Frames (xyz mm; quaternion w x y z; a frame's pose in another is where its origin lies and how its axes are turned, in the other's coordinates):
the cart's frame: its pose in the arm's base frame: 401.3 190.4 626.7 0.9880 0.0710 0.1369 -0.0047
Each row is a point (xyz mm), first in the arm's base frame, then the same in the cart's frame.
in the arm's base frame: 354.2 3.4 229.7
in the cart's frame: 60.4 -241.6 -364.3
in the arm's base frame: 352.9 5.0 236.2
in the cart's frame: 57.4 -239.2 -358.7
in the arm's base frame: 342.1 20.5 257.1
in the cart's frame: 41.5 -221.3 -343.9
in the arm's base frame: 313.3 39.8 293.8
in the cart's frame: 4.1 -197.9 -319.5
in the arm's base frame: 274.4 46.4 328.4
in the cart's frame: -42.7 -187.7 -298.0
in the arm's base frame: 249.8 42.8 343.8
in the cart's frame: -70.6 -189.8 -289.4
